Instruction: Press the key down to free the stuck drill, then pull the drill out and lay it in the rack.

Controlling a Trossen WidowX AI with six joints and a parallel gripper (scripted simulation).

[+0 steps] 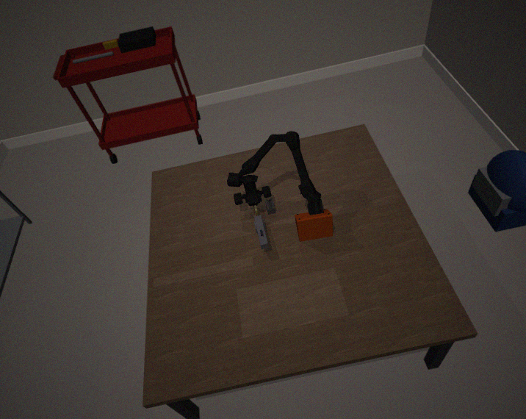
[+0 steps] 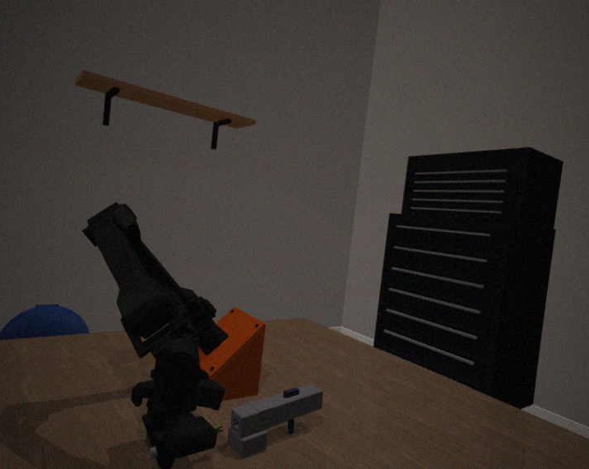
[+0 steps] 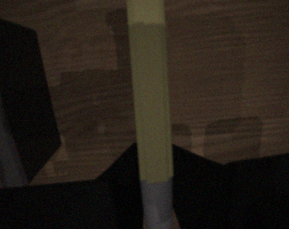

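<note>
Right now my gripper tip is 4 cm to the right of the drill and 4 cm below it. The rest, counted from my gripper tip: grey housing block (3 cm behind, 20 cm to the left, 4 cm above); then small dark key (3 cm behind, 24 cm to the left, 4 cm above); then small grey rack (8 cm behind, 3 cm to the left, 1 cm above).
</note>
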